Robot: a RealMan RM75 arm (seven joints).
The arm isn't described. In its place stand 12 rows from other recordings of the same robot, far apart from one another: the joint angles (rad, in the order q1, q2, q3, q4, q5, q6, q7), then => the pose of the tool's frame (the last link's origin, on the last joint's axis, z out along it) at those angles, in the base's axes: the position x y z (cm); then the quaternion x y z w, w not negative.
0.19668, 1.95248, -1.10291, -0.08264, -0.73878, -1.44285, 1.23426 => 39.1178 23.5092 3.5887 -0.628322 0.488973 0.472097 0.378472
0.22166, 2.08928, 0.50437, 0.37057, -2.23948, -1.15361, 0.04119 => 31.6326 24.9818 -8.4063 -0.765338 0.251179 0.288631 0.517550
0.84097, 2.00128, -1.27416, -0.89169, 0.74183, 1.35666, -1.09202 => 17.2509 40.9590 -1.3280 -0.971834 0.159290 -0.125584 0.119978
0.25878, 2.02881, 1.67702, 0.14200, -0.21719, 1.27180, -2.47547 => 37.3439 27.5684 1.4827 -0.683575 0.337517 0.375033 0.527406
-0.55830, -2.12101, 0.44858, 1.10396, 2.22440, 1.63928, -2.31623 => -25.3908 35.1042 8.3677 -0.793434 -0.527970 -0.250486 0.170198
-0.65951, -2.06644, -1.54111, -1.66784, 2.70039, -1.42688, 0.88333 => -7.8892 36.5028 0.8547 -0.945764 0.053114 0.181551 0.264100
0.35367, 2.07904, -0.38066, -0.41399, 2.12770, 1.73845, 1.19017 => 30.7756 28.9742 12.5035 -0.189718 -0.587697 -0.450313 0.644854
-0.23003, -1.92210, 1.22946, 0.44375, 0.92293, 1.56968, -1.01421 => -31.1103 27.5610 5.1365 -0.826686 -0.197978 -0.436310 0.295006
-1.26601, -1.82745, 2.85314, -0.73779, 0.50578, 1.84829, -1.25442 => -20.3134 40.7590 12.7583 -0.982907 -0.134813 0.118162 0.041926
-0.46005, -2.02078, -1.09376, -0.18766, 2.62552, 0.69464, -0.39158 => -37.5655 34.6844 -2.2263 -0.707500 -0.396695 -0.187421 0.554031
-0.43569, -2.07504, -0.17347, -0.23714, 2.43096, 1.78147, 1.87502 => -21.7218 22.8719 -6.7583 -0.408490 0.695157 -0.042559 0.589984
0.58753, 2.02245, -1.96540, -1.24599, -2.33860, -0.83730, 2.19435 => 13.4549 34.9838 -10.0800 -0.977550 -0.030316 -0.085081 0.190361
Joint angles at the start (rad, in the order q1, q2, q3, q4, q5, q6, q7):
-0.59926, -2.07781, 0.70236, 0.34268, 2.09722, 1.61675, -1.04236
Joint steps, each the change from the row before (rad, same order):
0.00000, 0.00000, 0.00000, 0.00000, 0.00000, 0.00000, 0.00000
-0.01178, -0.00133, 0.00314, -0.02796, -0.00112, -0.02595, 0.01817
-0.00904, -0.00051, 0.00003, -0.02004, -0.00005, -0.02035, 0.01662
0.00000, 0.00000, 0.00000, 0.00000, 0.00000, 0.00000, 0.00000
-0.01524, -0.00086, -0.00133, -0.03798, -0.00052, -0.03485, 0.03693
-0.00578, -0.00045, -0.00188, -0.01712, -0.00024, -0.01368, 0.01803
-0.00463, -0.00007, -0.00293, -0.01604, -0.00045, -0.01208, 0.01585
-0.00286, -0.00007, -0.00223, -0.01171, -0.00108, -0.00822, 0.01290
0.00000, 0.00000, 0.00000, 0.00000, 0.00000, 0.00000, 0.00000
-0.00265, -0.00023, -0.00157, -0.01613, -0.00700, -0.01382, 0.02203
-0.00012, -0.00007, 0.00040, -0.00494, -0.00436, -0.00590, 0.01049
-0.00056, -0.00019, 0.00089, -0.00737, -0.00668, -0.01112, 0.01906
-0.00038, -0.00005, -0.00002, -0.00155, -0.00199, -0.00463, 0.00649
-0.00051, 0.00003, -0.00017, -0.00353, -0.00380, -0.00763, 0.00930
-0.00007, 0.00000, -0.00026, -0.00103, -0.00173, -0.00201, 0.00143
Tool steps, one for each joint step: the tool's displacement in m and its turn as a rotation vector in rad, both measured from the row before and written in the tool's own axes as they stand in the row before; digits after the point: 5 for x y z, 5 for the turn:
0.00000, 0.00000, 0.00000, 0.00000, 0.00000, 0.00000
-0.00172, -0.00061, 0.00559, 0.00237, -0.00608, 0.00431
-0.00112, -0.00086, 0.00377, 0.00420, -0.00517, 0.00705
0.00000, 0.00000, 0.00000, 0.00000, 0.00000, 0.00000
-0.00228, -0.00070, 0.00671, 0.00637, -0.00754, 0.01699
-0.00109, 0.00016, 0.00282, 0.00233, -0.00172, 0.00786
-0.00107, 0.00024, 0.00233, 0.00302, -0.00064, 0.00554
-0.00079, 0.00031, 0.00162, 0.00239, 0.00046, 0.00483
0.00000, 0.00000, 0.00000, 0.00000, 0.00000, 0.00000
-0.00117, 0.00013, 0.00214, 0.00797, 0.00234, 0.00952
-0.00054, -0.00012, 0.00057, 0.00480, 0.00072, 0.00598
-0.00091, -0.00045, 0.00095, 0.00861, -0.00056, 0.01261
-0.00025, -0.00046, 0.00024, 0.00396, -0.00104, 0.00525
-0.00049, -0.00064, 0.00042, 0.00665, -0.00114, 0.00624
-0.00006, -0.00022, 0.00011, 0.00237, 0.00039, 0.00035

